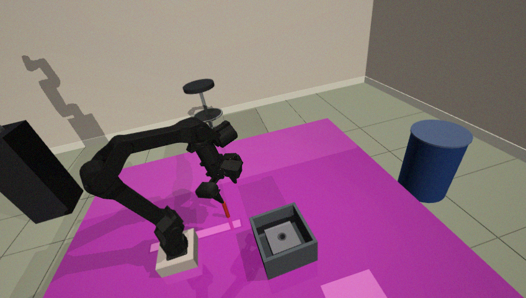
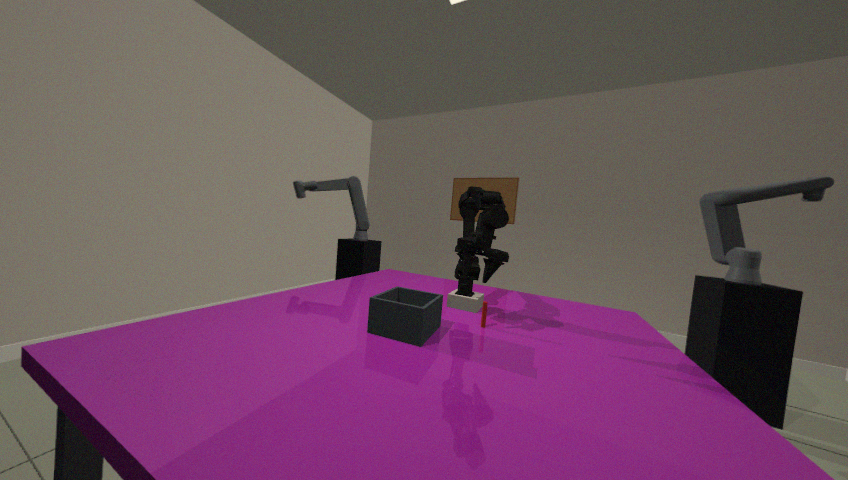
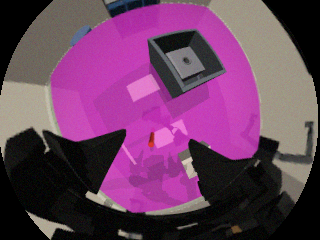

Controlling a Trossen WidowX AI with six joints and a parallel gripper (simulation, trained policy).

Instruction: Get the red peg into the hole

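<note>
Right now the red peg is 11 cm below my gripper tip, 4 cm to the left of it and 3 cm behind it. The rest, counted from my gripper tip: dark grey box 16 cm to the right, 12 cm below, 12 cm ahead; then grey plate 16 cm to the right, 12 cm ahead, 11 cm below.
</note>
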